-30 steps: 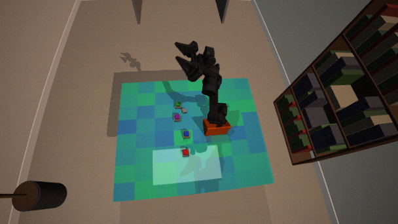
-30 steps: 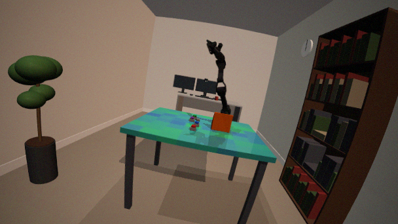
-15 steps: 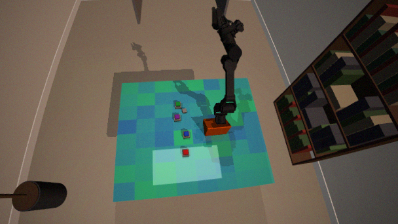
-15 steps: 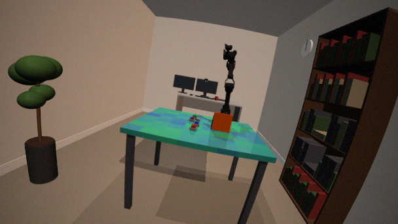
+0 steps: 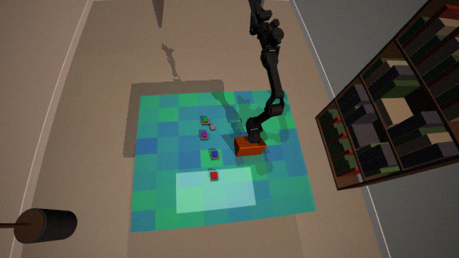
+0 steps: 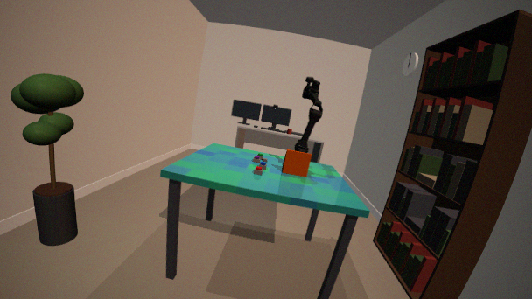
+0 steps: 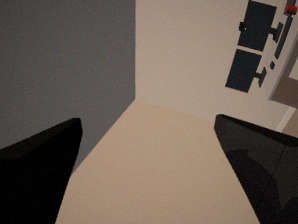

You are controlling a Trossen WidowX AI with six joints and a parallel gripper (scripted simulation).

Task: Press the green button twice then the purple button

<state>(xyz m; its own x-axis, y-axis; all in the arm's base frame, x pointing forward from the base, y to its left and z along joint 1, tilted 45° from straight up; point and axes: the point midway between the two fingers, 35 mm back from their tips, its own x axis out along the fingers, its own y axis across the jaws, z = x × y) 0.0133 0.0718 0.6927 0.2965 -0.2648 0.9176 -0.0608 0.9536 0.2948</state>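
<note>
My gripper tip is now 250 mm short of the green button, 280 mm to the right of it and 630 mm above it. From my gripper tip the other things lie so: red button: 200 mm ahead, 650 mm to the left, 630 mm below; purple button: 250 mm ahead, 380 mm to the left, 630 mm below; blue button: 190 mm ahead, 520 mm to the left, 630 mm below.
</note>
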